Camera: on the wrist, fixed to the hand. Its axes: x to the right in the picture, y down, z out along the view.
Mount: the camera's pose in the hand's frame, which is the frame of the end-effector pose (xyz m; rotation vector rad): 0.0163 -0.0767 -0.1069 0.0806 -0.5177 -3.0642
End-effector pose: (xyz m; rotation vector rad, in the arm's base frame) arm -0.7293 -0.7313 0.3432 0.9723 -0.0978 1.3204
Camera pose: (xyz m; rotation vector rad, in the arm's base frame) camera -0.7081 -0.6450 0.2448 0.3886 0.7694 -1.7180
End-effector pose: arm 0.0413 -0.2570 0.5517 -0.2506 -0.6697 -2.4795
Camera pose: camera -0.0187 -0.2639 0.4337 -0.1991 0.3385 0.5422
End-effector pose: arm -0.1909 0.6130 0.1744 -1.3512 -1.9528 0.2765
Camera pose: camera -0.1774 0.5711 0.2994 -2.4106 1.8494 0.7924
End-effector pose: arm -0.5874 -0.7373 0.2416 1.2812 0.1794 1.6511
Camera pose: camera -0.6254 -0.6416 0.1581 0.1397 1.0278 -1.2806
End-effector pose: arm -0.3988 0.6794 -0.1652 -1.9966 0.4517 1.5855
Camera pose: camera -0.2673 0.6772 -0.1483 -0.1658 -1.7355 -0.3200
